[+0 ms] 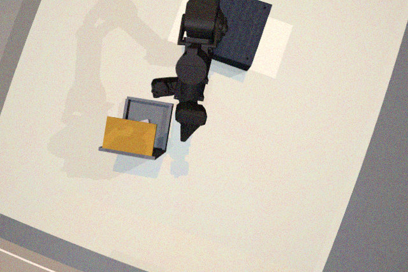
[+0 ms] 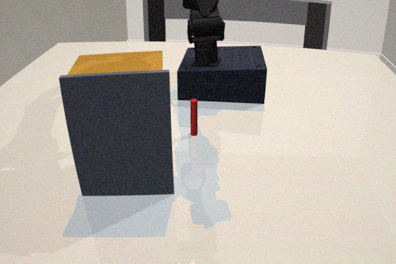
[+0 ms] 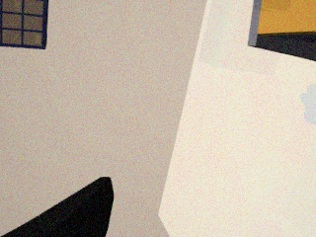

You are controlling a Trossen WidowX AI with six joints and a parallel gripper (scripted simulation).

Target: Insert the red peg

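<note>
Now: the red peg 80 mm behind my gripper tip, 50 mm to the right of it and 270 mm below it. Round my gripper tip: dark back wall: 140 mm ahead, 110 mm to the right, 200 mm below; orange roof: 90 mm ahead, 120 mm to the right, 100 mm below.
</note>
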